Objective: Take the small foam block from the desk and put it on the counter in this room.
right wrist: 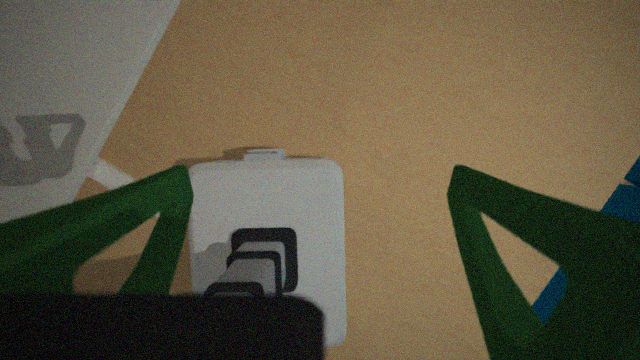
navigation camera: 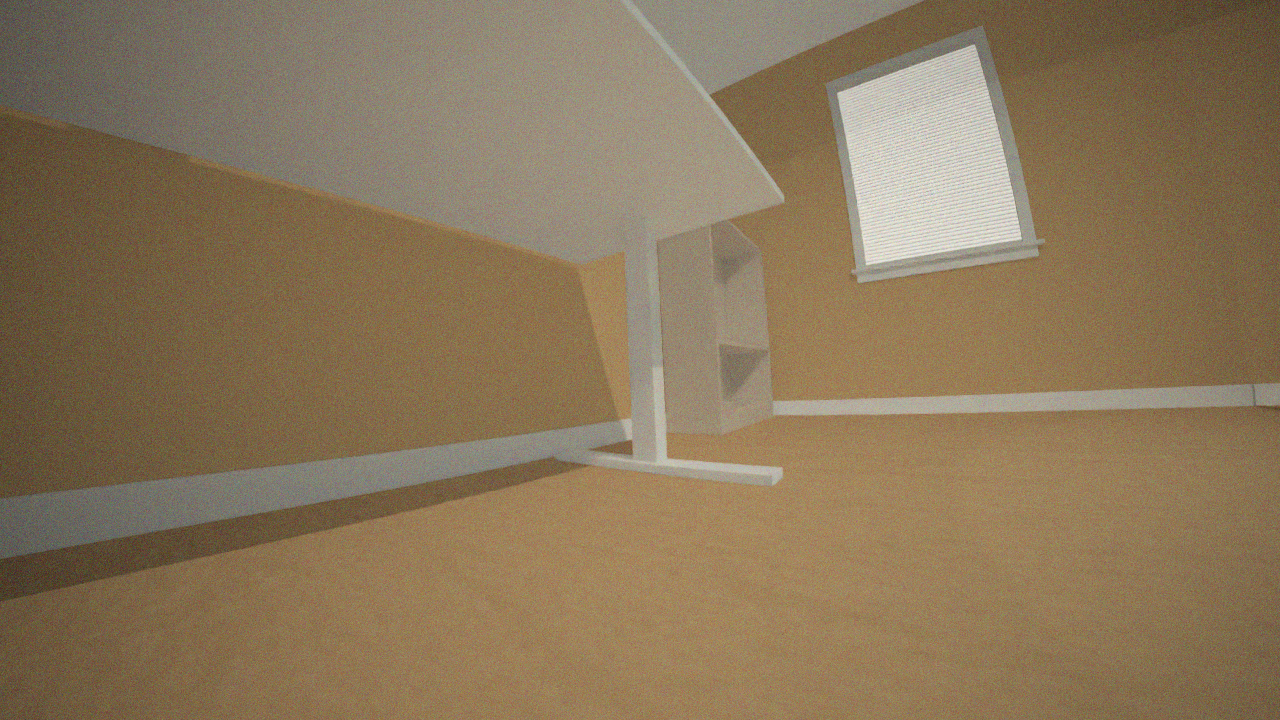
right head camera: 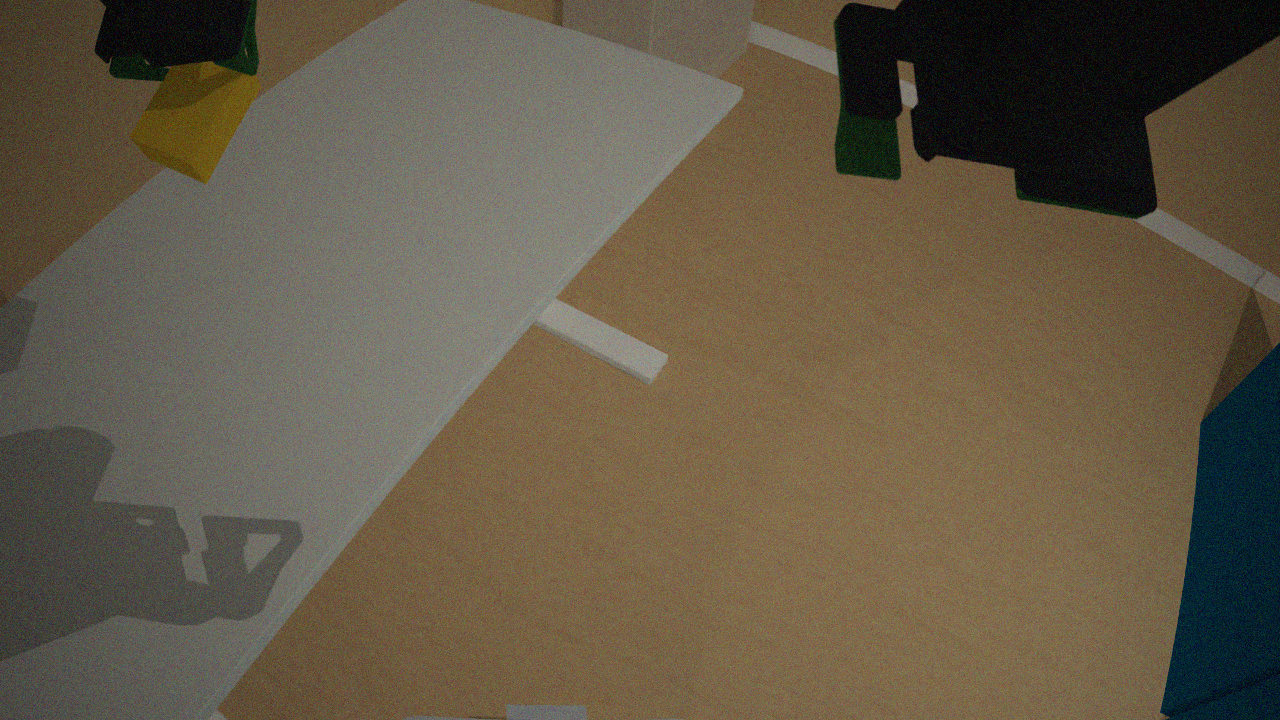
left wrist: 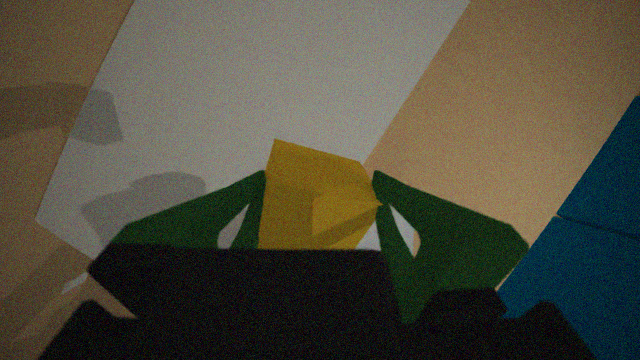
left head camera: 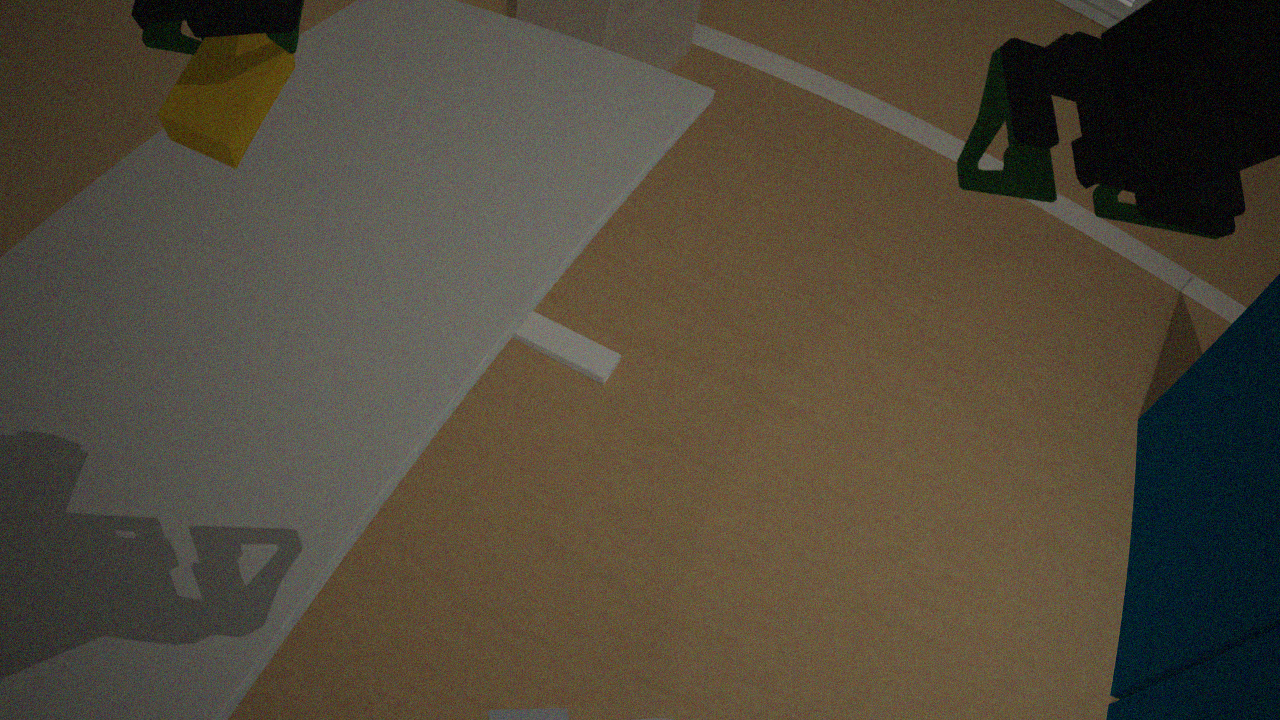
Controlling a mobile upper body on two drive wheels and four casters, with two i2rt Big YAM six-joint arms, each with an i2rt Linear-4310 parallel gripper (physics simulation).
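Places are measured from the left arm's base along level axes (x ahead, y left, z up), in metres.
Where they show: left gripper, fingertip midpoint: (right head camera: 219, 72) (left wrist: 319, 179) (left head camera: 253, 48); right gripper, fingertip midpoint: (right wrist: 320, 180) (right head camera: 933, 172) (left head camera: 1032, 190).
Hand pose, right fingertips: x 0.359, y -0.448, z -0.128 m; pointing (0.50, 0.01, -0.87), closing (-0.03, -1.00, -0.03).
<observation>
After its pixels a point has its place.
The small yellow foam block (left head camera: 223, 111) @(x 0.526, y 0.006, z -0.222 m) (right head camera: 192, 129) @(x 0.529, y 0.002, z -0.221 m) (left wrist: 320, 167) @(x 0.601, y 0.000, z -0.209 m) is held between the green fingers of my left gripper (left head camera: 237, 42) @(x 0.593, y 0.001, z -0.213 m) (right head camera: 189, 69) @(x 0.593, y 0.001, z -0.213 m) (left wrist: 319, 179) @(x 0.593, y 0.001, z -0.213 m), which is shut on it. In the head views the block overlaps the back left edge of the white desk (left head camera: 358, 268) @(x 0.817, y -0.008, z -0.690 m) (right head camera: 375, 268) @(x 0.823, y -0.008, z -0.690 m) (left wrist: 300, 65) @(x 0.836, y 0.050, z -0.690 m) (right wrist: 60, 60) @(x 0.545, y 0.061, z -0.690 m) (navigation camera: 358, 116) @(x 0.805, y 0.261, z -0.715 m). My right gripper (left head camera: 1074, 195) @(x 0.359, y -0.448, z -0.128 m) (right head camera: 957, 186) @(x 0.359, y -0.448, z -0.128 m) (right wrist: 320, 180) @(x 0.359, y -0.448, z -0.128 m) is open and empty, to the right of the desk. I cannot identify a counter for certain in these views.
A tall blue panelled unit (left head camera: 1208, 501) @(x 0.544, y -1.780, z -1.084 m) (right head camera: 1239, 537) @(x 0.530, y -1.771, z -1.190 m) (left wrist: 590, 280) stands at the right. A pale bookshelf (left head camera: 608, 22) @(x 1.963, y -0.469, z -0.943 m) (right head camera: 657, 22) (navigation camera: 689, 340) @(x 2.026, y -0.348, z -0.986 m) stands beyond the desk's far end. A desk foot (left head camera: 572, 349) (right head camera: 608, 344) (navigation camera: 716, 470) sticks out on the floor. The window (navigation camera: 935, 152) @(x 2.122, y -1.808, z 0.019 m) is at upper right.
</observation>
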